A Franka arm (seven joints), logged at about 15 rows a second.
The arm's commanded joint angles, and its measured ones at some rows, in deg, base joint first. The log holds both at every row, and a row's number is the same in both.
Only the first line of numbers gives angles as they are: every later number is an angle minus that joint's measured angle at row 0.
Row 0, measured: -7.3, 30.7, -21.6, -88.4, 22.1, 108.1, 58.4
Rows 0 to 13, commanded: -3.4, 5.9, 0.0, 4.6, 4.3, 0.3, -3.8; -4.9, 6.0, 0.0, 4.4, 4.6, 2.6, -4.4; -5.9, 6.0, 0.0, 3.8, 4.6, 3.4, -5.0; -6.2, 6.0, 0.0, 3.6, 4.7, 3.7, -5.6; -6.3, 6.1, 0.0, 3.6, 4.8, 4.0, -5.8; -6.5, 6.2, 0.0, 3.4, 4.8, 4.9, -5.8; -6.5, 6.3, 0.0, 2.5, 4.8, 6.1, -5.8; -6.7, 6.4, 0.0, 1.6, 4.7, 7.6, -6.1; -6.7, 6.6, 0.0, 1.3, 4.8, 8.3, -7.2; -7.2, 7.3, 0.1, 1.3, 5.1, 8.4, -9.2; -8.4, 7.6, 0.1, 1.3, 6.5, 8.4, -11.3; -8.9, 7.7, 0.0, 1.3, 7.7, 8.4, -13.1; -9.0, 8.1, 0.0, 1.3, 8.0, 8.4, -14.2; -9.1, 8.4, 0.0, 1.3, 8.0, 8.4, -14.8
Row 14, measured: -8.6, 8.1, 0.0, 1.3, 6.5, 7.9, -12.6
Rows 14 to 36, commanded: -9.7, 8.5, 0.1, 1.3, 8.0, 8.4, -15.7; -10.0, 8.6, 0.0, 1.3, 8.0, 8.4, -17.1; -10.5, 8.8, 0.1, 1.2, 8.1, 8.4, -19.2; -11.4, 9.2, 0.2, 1.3, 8.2, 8.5, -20.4; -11.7, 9.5, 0.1, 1.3, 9.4, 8.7, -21.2; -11.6, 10.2, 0.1, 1.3, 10.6, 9.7, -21.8; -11.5, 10.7, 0.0, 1.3, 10.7, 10.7, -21.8; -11.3, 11.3, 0.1, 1.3, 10.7, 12.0, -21.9; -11.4, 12.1, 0.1, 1.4, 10.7, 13.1, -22.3; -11.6, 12.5, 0.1, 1.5, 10.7, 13.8, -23.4; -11.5, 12.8, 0.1, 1.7, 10.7, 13.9, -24.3; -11.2, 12.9, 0.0, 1.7, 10.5, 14.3, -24.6; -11.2, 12.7, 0.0, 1.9, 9.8, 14.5, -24.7; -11.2, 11.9, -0.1, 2.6, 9.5, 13.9, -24.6; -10.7, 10.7, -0.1, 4.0, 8.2, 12.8, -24.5; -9.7, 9.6, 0.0, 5.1, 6.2, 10.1, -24.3; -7.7, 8.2, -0.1, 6.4, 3.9, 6.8, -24.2; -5.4, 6.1, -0.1, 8.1, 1.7, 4.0, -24.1; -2.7, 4.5, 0.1, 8.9, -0.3, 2.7, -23.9; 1.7, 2.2, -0.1, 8.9, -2.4, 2.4, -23.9; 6.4, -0.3, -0.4, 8.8, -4.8, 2.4, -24.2; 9.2, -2.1, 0.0, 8.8, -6.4, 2.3, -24.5; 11.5, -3.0, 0.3, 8.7, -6.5, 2.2, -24.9
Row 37, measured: 6.2, 0.6, 0.6, 10.4, -4.1, 2.9, -24.3
